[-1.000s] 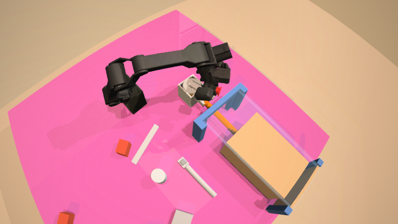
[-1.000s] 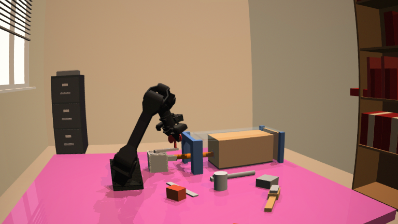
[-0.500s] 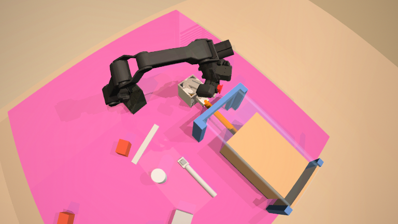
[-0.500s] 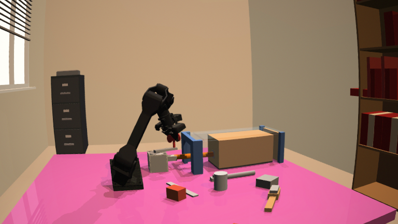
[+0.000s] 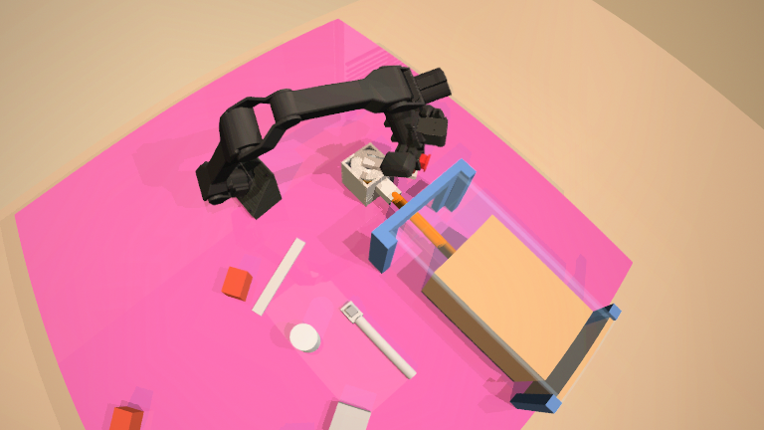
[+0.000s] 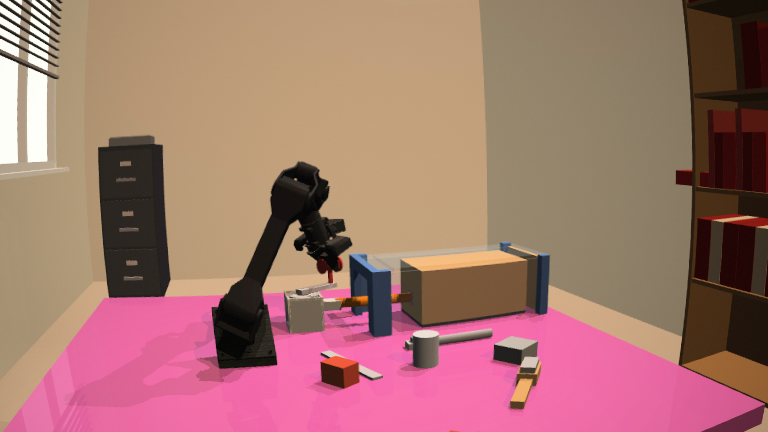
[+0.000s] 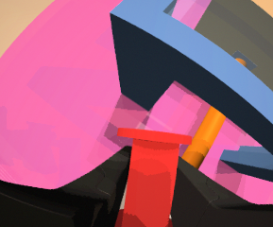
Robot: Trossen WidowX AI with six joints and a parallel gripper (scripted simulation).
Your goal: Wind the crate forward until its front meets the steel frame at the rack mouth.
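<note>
The winch handle lies 4 cm behind my gripper tip, 3 cm to the right of it and 3 cm below it. Also, from my gripper tip: blue steel frame: 7 cm ahead, 6 cm to the right, 3 cm below; then winch: 11 cm behind, 8 cm to the right, 10 cm below; then red knob: 1 cm behind, 1 cm to the right.
</note>
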